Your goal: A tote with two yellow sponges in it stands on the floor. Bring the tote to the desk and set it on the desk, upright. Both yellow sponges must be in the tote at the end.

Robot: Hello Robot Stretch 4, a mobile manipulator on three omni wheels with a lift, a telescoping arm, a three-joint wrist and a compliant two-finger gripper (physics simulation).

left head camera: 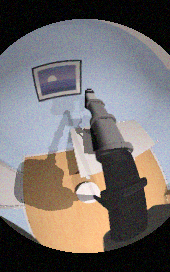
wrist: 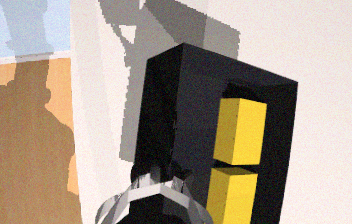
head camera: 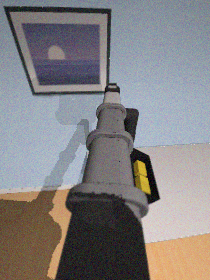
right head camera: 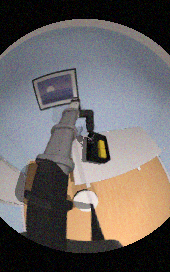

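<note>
The black tote is upright over the white desk. Its shadow lies offset on the desk top in the wrist view, and the tote looks raised above it; the exact gap cannot be told. Two yellow sponges lie in it end to end, one beyond the other. My gripper is shut on the tote's left side wall. The fingertips are partly hidden in the wrist view.
My extended arm hides part of the desk and tote. A framed picture hangs on the blue wall behind. A white round object shows in front of the desk.
</note>
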